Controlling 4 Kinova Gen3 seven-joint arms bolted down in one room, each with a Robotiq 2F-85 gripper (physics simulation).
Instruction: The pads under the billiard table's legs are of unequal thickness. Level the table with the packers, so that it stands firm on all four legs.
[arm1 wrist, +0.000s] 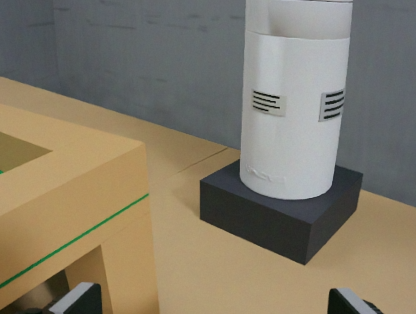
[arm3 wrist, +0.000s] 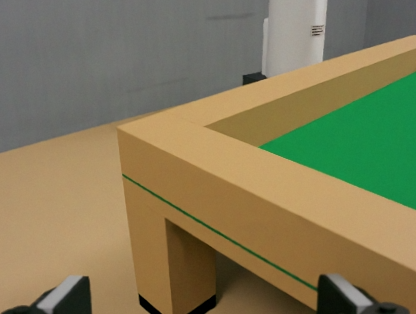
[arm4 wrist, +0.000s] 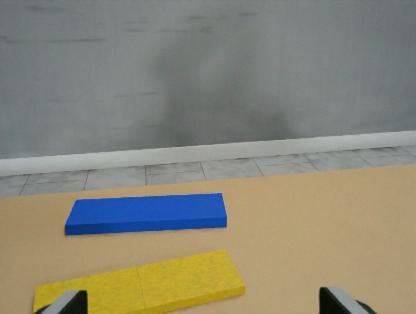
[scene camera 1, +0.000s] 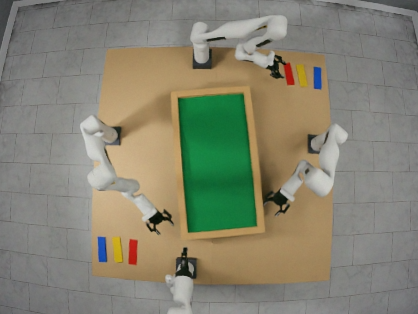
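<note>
The billiard table (arm1 wrist: 75, 185) (arm3 wrist: 225, 155) (scene camera 1: 178, 150) has a wooden rim and green cloth. In the arm3 wrist view a corner leg (arm3 wrist: 150, 250) stands on a thin black pad (arm3 wrist: 204, 304). A blue packer (arm4 wrist: 147, 215) (scene camera 1: 317, 78) (scene camera 1: 102, 249), a yellow one (arm4 wrist: 190, 282) (scene camera 1: 301, 75) (scene camera 1: 117, 249) and a red one (scene camera 1: 289, 74) (scene camera 1: 133, 251) lie flat at the top right and bottom left. Arm1's gripper (arm1 wrist: 215, 300), arm3's gripper (arm3 wrist: 204, 295) and arm4's gripper (arm4 wrist: 204, 300) are open and empty; arm4's is above the yellow packer.
White arms stand on dark bases at the top (scene camera 1: 202, 62), left (scene camera 1: 116, 136), right (scene camera 1: 313, 144) and bottom (scene camera 1: 193, 275). The top gripper (scene camera 1: 283, 69) is beside the red packer; the right gripper (scene camera 1: 271, 209) is close to the table's side. A base (arm1 wrist: 260, 215) stands beyond the table's corner.
</note>
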